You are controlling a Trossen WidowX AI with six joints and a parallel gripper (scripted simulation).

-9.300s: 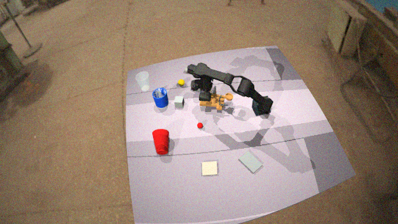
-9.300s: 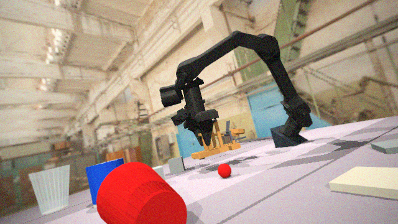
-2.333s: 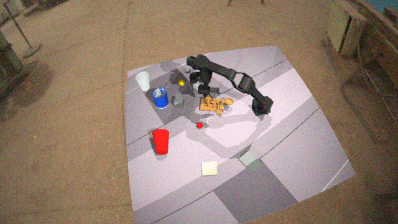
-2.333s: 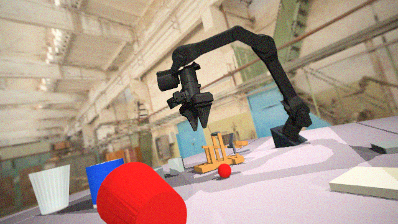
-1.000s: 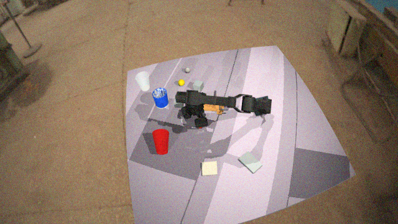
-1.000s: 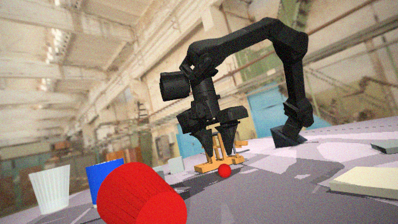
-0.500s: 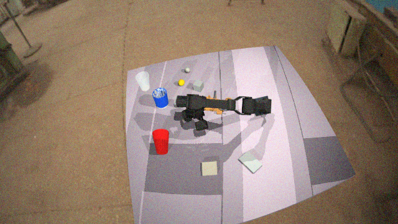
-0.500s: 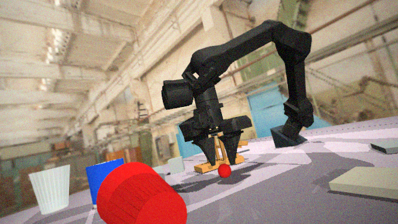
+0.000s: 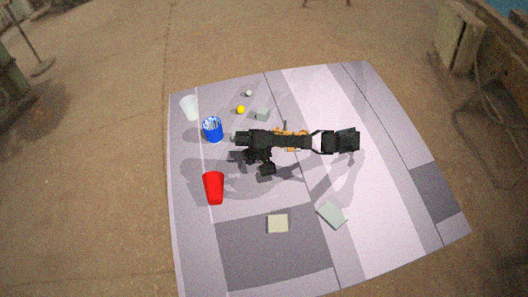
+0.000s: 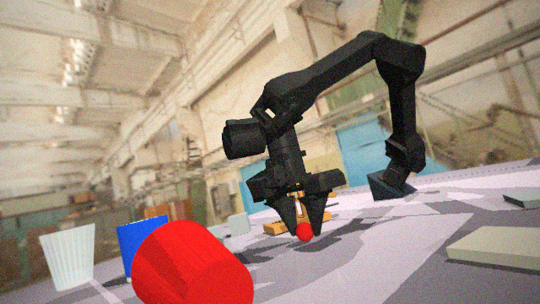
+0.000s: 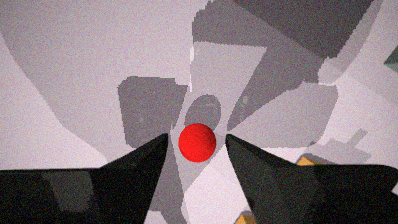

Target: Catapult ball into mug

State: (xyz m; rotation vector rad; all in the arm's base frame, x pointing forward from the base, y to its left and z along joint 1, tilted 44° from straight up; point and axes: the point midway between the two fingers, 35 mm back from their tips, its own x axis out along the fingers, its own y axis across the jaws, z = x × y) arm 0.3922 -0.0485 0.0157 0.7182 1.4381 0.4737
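Right now my gripper tip is 150 mm past the wooden catapult, 80 mm to the left of it and 40 mm below it. Also, from my gripper tip: red ball (10 mm above); then blue mug (260 mm to the right, 160 mm ahead, 20 mm above); then cream tile (270 mm to the left, 40 mm ahead).
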